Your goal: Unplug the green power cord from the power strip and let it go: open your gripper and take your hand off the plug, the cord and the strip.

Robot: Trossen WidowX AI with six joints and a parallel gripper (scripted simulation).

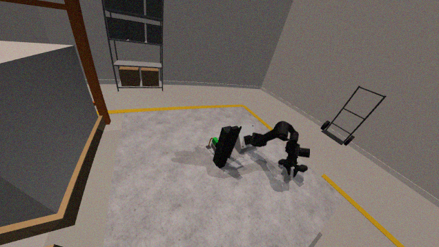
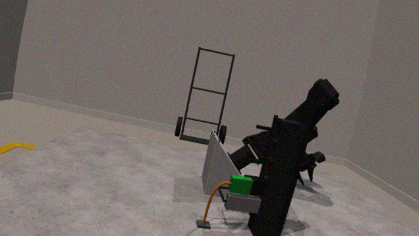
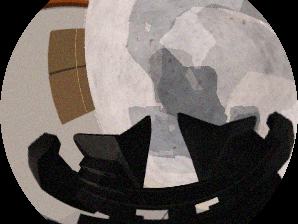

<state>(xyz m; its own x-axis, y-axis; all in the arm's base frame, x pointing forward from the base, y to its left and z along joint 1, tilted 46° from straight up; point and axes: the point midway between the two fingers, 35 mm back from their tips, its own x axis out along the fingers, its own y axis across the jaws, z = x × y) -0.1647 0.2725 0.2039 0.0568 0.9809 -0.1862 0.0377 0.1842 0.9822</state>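
Now: the green plug 420 mm ahead of my gripper tip, 370 mm to the right of it and 110 mm above it.
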